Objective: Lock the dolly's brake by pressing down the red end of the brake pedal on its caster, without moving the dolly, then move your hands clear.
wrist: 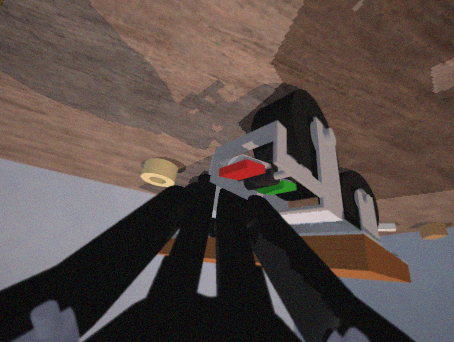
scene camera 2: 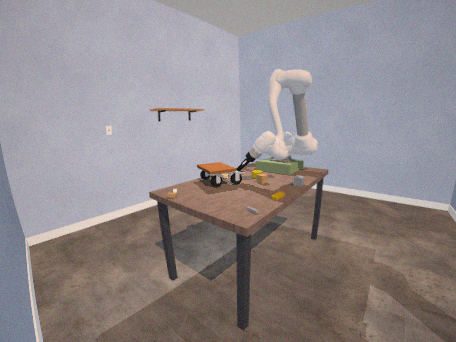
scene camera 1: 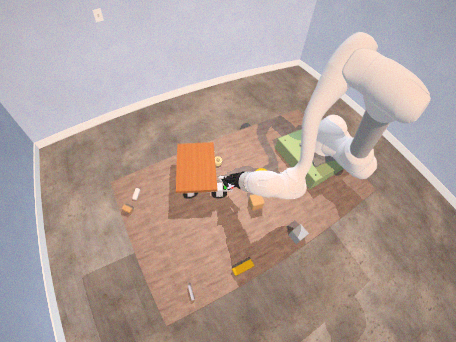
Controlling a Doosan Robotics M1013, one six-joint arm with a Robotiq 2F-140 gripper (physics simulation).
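Frame: origin at the arm's base, x ahead, y left, z up, level; centimetres.
Where they show: gripper, fingertip midpoint: (scene camera 1: 220,178); arm's base at its link origin: (scene camera 2: 282,160) (scene camera 1: 318,152).
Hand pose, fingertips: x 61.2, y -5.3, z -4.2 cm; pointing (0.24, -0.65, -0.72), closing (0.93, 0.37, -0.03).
Observation:
Each offset is from my fingertips to the top centre of the thing. "pt": to the spot under its first point.
The dolly (scene camera 1: 196,167) (scene camera 2: 216,167) (wrist: 340,252) has an orange deck and stands upright on black wheels. On its near caster @(dx +3.5, dy +7.2, dz +3.6 cm) (wrist: 290,110), the brake pedal shows a red end @(pt dx -2.8, dy +9.6, dz +4.7 cm) (wrist: 242,170) and a green end @(pt dx +0.0, dy +8.8, dz +4.5 cm) (wrist: 277,187) inside a grey bracket. In the wrist view the red end appears above and right of the fingertips. My gripper (scene camera 1: 223,181) (scene camera 2: 238,169) (wrist: 218,168) is shut and empty, with its black fingertips close to the bracket and the deck's edge. The fingers cover part of the bracket, and I cannot tell whether they touch it.
A pale yellow ring @(dx -3.9, dy -13.5, dz -1.8 cm) (scene camera 1: 218,161) (wrist: 159,171) lies beside the dolly. A wooden cube @(dx -12.4, dy +19.0, dz +1.7 cm) (scene camera 1: 256,201) (scene camera 2: 262,179), a grey block @(dx -24.6, dy +43.5, dz +1.8 cm) (scene camera 1: 298,232) (scene camera 2: 298,180) and a yellow block @(dx +7.3, dy +47.2, dz -2.1 cm) (scene camera 1: 243,267) (scene camera 2: 278,196) are on the table. A green base (scene camera 2: 275,166) is under the arm.

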